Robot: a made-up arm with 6 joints. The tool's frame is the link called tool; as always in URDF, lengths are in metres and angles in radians. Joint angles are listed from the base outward. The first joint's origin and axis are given. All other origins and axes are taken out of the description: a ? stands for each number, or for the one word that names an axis. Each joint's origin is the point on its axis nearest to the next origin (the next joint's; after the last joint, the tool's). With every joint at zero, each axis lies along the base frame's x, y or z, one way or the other. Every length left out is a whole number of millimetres.
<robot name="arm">
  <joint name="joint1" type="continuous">
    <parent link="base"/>
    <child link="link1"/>
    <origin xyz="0 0 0.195" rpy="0 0 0"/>
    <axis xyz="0 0 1"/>
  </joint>
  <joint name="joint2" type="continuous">
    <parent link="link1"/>
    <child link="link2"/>
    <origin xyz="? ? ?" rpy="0 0 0"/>
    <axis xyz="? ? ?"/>
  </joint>
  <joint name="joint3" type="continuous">
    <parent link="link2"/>
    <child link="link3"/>
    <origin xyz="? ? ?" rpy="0 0 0"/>
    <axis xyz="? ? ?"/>
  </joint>
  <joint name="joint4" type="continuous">
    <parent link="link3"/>
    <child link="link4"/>
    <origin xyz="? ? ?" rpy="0 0 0"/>
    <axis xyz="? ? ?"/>
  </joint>
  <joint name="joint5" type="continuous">
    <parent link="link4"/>
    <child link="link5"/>
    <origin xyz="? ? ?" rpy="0 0 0"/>
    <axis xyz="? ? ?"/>
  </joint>
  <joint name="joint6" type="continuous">
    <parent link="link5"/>
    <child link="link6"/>
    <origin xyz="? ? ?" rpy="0 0 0"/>
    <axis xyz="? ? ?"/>
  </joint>
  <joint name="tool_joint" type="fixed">
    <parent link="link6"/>
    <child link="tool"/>
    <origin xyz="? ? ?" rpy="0 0 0"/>
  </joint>
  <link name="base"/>
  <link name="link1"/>
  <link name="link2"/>
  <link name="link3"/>
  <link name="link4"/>
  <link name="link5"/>
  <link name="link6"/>
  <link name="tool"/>
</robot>
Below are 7 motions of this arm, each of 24 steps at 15 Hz.
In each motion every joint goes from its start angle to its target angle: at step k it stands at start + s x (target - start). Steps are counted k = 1, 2, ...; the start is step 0. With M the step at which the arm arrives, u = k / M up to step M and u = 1 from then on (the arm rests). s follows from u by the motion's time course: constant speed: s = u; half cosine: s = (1 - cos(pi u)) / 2; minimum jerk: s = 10 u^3 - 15 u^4 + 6 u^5.
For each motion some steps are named. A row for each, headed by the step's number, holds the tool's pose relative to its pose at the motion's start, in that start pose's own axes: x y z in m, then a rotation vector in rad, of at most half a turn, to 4 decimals.
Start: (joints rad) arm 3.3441 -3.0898 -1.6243 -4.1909 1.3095 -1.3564
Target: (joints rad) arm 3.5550 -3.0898 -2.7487 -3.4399 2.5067 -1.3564
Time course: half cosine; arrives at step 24
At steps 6, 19, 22, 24:
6: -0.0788 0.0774 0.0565 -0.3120 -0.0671 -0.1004
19: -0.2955 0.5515 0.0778 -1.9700 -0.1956 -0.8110
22: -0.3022 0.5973 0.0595 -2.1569 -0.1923 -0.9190
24: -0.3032 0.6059 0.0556 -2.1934 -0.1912 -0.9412

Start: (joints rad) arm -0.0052 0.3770 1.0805 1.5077 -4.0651 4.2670
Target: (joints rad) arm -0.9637 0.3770 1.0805 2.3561 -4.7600 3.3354
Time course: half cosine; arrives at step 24
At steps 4, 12, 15, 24:
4: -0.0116 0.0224 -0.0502 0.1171 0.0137 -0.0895
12: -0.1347 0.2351 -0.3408 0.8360 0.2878 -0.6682
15: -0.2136 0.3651 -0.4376 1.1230 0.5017 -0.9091
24: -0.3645 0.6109 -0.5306 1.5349 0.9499 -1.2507

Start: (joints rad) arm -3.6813 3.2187 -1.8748 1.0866 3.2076 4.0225
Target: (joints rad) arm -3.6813 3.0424 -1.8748 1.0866 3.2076 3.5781
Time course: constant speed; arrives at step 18
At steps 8, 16, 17, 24:
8: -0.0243 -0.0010 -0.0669 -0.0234 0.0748 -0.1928
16: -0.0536 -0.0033 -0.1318 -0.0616 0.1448 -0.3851
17: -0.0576 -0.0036 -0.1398 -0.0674 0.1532 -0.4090
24: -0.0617 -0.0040 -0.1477 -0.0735 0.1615 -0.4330

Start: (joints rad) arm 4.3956 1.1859 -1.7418 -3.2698 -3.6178 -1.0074
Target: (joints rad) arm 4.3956 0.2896 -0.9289 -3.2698 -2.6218 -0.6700
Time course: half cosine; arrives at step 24
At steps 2, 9, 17, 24:
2: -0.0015 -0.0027 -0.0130 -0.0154 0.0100 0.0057
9: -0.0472 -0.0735 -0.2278 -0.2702 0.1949 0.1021
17: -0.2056 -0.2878 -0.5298 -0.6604 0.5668 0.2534
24: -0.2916 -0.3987 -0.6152 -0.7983 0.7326 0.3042

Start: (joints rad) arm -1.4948 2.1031 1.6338 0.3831 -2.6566 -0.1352
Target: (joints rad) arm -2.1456 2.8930 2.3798 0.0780 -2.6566 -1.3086
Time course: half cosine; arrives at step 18
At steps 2, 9, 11, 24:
2: -0.0027 -0.0180 -0.0292 -0.0098 0.0463 -0.0444
9: -0.2116 -0.1961 -0.3961 -0.2950 0.7667 -0.5751
11: -0.3342 -0.2152 -0.4684 -0.4644 1.0126 -0.6709
24: -0.5703 -0.2097 -0.5018 -0.8751 1.4047 -0.6654

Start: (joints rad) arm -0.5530 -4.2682 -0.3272 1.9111 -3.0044 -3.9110
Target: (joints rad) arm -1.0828 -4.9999 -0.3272 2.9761 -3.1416 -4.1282
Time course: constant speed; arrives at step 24
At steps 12, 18, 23, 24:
12: 0.3008 -0.5510 0.0504 -0.4016 -0.3195 -0.5627
18: 0.4626 -0.7961 0.1768 -0.5092 -0.5477 -0.7990
23: 0.6036 -0.9642 0.3241 -0.5386 -0.7593 -0.9654
24: 0.6324 -0.9929 0.3572 -0.5374 -0.8028 -0.9950

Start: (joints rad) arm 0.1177 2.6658 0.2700 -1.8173 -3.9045 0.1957
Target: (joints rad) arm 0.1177 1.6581 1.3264 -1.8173 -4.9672 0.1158
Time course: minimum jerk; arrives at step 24
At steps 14, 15, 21, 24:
14: -0.0124 -0.4642 0.2965 -0.1047 -0.6945 -0.0783
15: 0.0056 -0.5027 0.3362 -0.1151 -0.7706 -0.0870
21: 0.1010 -0.6133 0.4850 -0.1512 -1.0469 -0.1179
24: 0.1083 -0.6186 0.4943 -0.1534 -1.0641 -0.1198

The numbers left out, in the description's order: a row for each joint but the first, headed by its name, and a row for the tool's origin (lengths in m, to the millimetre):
joint2: xyz 0 0.033 0, axis 0 1 0
joint3: xyz 0 0 0.921, axis 0 1 0
joint4: xyz 0 0 0.631, axis 0 0 1
joint5: xyz 0 0 0, axis 0 1 0
joint6: xyz 0 0 0.11, axis 0 0 1
tool: xyz 0 0 0

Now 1 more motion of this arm.
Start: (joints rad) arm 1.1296 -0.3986 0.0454 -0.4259 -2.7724 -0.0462
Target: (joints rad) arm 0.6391 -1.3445 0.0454 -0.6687 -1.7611 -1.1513
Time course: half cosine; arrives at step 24
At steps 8, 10, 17, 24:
8: 0.3227 -0.0168 0.1840 -0.1287 -0.0083 -0.1524
10: 0.4623 0.0026 0.3016 -0.1932 -0.0301 -0.2401
17: 0.8176 0.1846 0.8457 -0.3871 -0.1998 -0.6350
24: 0.8825 0.2994 1.1331 -0.4332 -0.3103 -0.8523

